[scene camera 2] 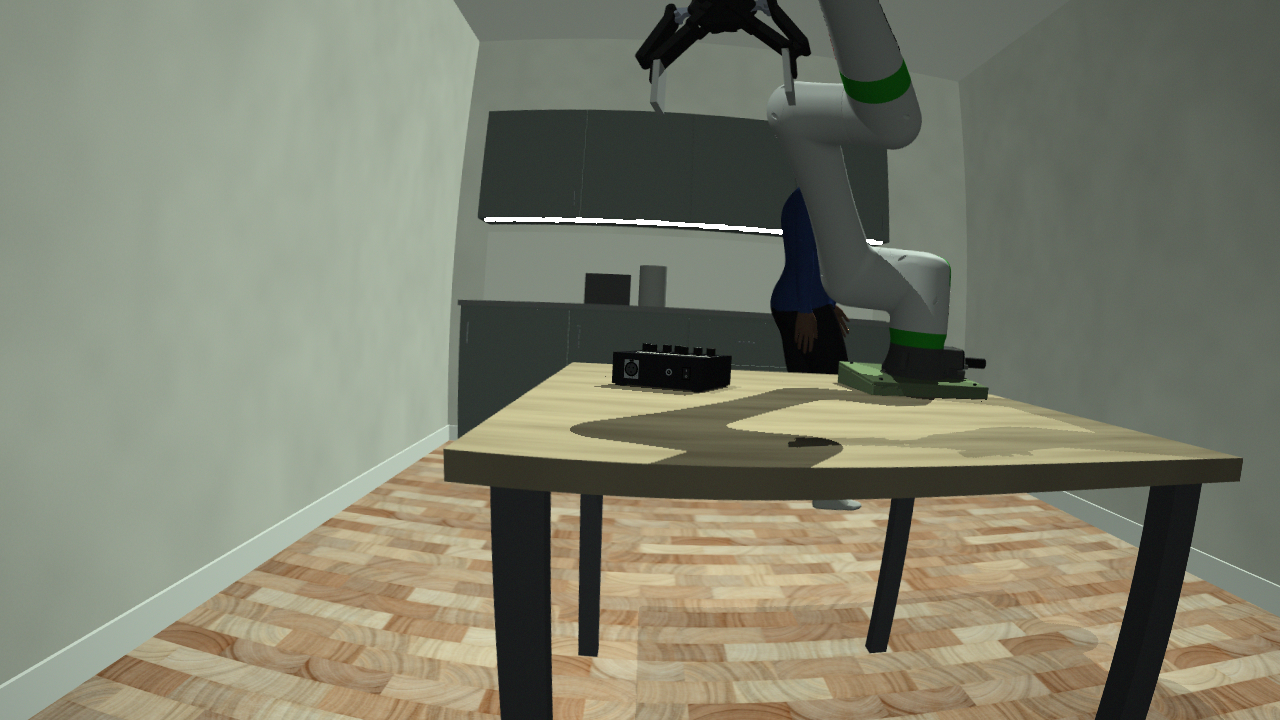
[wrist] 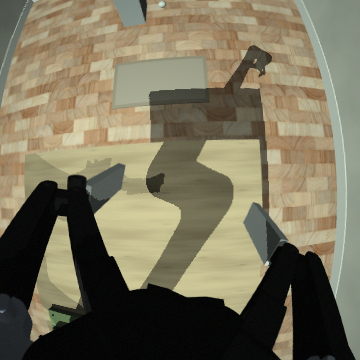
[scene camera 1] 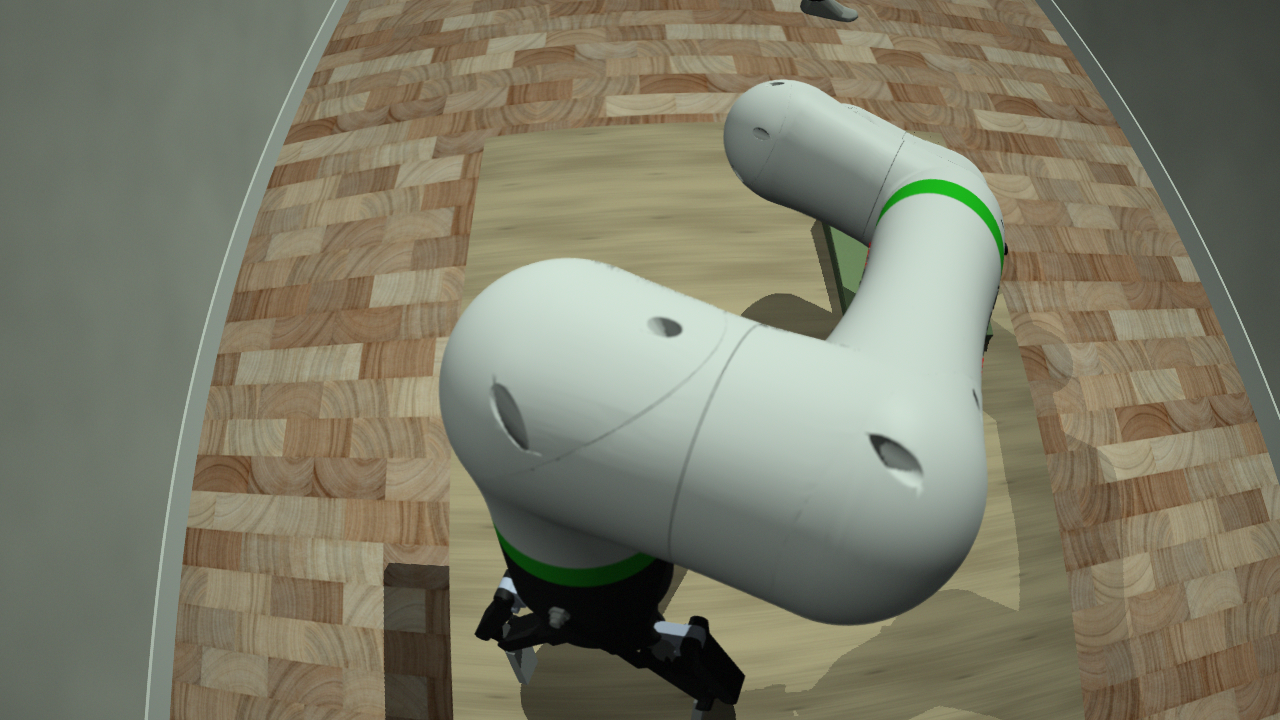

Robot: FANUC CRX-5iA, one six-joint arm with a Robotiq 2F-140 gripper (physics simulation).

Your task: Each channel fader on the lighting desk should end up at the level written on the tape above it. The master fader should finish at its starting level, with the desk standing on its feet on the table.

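Pixels of known places: gripper, fingertip midpoint: (scene camera 2: 723, 102) (wrist: 186, 195) (scene camera 1: 612, 696); arm's base, link origin: (scene camera 2: 914, 374).
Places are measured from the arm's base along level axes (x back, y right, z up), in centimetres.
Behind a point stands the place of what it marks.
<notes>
The black lighting desk (scene camera 2: 671, 371) @[z -0.3, x -51.2, y -16.3 cm] stands upright on the table (scene camera 1: 554, 197) @[z -3.3, x -57.1, y 20.5 cm] (scene camera 2: 841, 481) @[z -4.6, x -40.1, y -77.6 cm] (wrist: 130, 230) @[z -3.3, x -30.3, y -49.2 cm] in scene camera 2, with its connector side facing that camera. Several black knobs or fader caps show along its top, but their levels and the tape writing cannot be read. The desk does not show in scene camera 1 or in the wrist view. My gripper (scene camera 1: 617, 689) @[z 32.0, x -50.0, y -62.7 cm] (scene camera 2: 723, 103) @[z 32.0, x -50.0, y -62.7 cm] (wrist: 186, 195) @[z 32.0, x -50.0, y -62.7 cm] is wide open and empty. It hangs high above the table, well above the desk and apart from it.
The arm's green base plate (scene camera 1: 845, 255) @[z 0.3, x -12.1, y 2.0 cm] (scene camera 2: 863, 380) @[z -1.2, x -13.9, y -6.1 cm] (wrist: 59, 317) @[z -0.9, x 6.2, y -10.4 cm] is on the table, to the right of the desk in scene camera 2. A person in blue (scene camera 2: 796, 259) stands behind the table, partly hidden by the arm. A pale mat (wrist: 135, 82) lies on the floor.
</notes>
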